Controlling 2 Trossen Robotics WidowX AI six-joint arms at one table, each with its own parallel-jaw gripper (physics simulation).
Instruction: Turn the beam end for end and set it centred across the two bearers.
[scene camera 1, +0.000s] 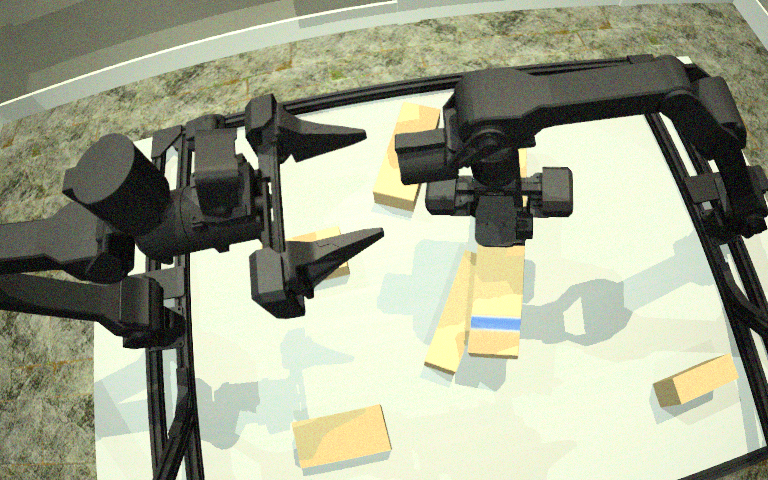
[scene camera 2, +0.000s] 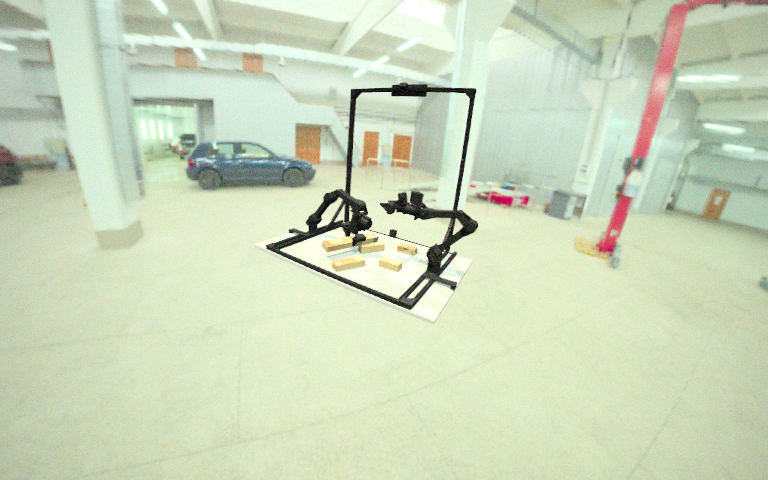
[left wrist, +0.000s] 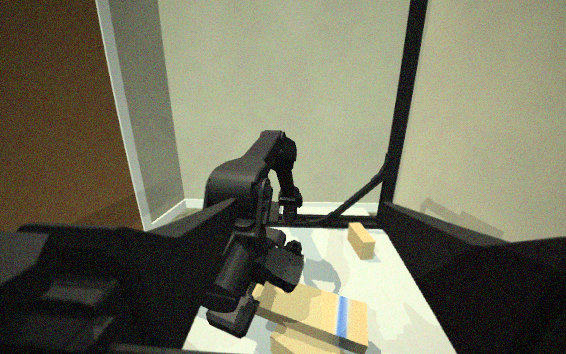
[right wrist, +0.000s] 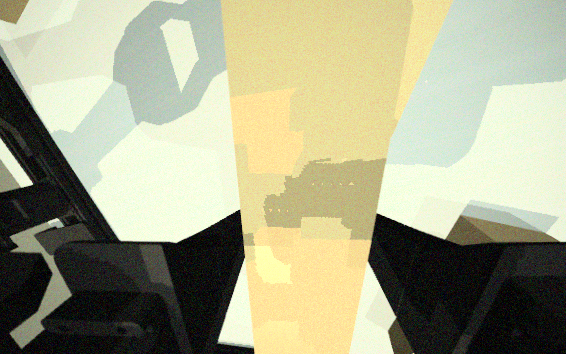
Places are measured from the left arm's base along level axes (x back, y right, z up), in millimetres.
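Pixels of known places: left gripper, fingertip midpoint: (scene camera 1: 374, 179) (scene camera 2: 384, 202) (left wrist: 308, 206); right gripper, fingertip midpoint: (scene camera 2: 350, 243) (left wrist: 258, 294) (right wrist: 301, 211); left arm's base at its link origin: (scene camera 1: 165, 329) (scene camera 2: 433, 271); right arm's base at its link origin: (scene camera 1: 719, 226) (scene camera 2: 312, 232) (left wrist: 289, 218) (right wrist: 57, 197).
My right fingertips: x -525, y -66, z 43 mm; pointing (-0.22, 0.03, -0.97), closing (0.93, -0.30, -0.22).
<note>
For each thing: its middle in the pictures, then the offset to it from my right fingertips.
- long pale wooden beam at the middle of its body: (right wrist: 303, 212) (scene camera 1: 503, 217) (left wrist: 260, 292) (scene camera 2: 351, 241) dx +4, dy +5, dz +12 mm
- slanted wooden block at the middle of its body: (scene camera 1: 459, 312) (scene camera 2: 371, 247) dx +87, dy +113, dz -40 mm
The long pale wooden beam (scene camera 1: 498, 277) (scene camera 2: 336, 244) (left wrist: 310, 305) (right wrist: 310, 125) has a blue stripe near its end lower in scene camera 1. My right gripper (scene camera 1: 498, 195) (right wrist: 301, 211) is shut on it from above; its far end is mostly hidden by the arm. The beam is low over the table, close beside a slanted wooden block (scene camera 1: 448, 319) (scene camera 2: 372, 247) (left wrist: 295, 344); whether they touch is unclear. My left gripper (scene camera 1: 373, 182) (scene camera 2: 386, 207) is open and empty, raised away from the beam. Which blocks are the two bearers I cannot tell.
Other wooden blocks: one behind (scene camera 1: 396, 183) (scene camera 2: 348, 263), one under the left gripper (scene camera 1: 338, 271) (scene camera 2: 390, 264), one at front left (scene camera 1: 342, 435) (scene camera 2: 406, 249), one at the right (scene camera 1: 702, 378) (left wrist: 361, 240). A black frame (scene camera 1: 368, 93) edges the table.
</note>
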